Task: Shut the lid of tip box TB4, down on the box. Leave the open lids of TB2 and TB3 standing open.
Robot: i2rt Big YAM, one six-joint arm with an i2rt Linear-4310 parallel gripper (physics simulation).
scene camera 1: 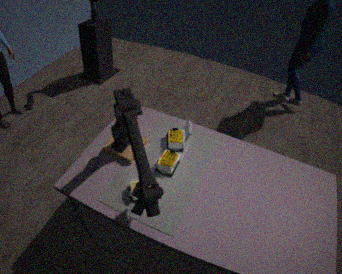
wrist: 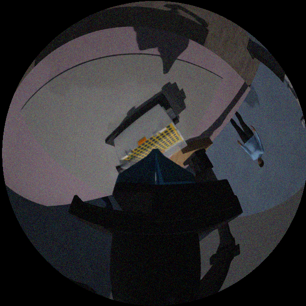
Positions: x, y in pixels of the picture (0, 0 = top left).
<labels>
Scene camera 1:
grey mat: 179, 190
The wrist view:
gripper: 155, 152
grey mat: 71, 116
</labels>
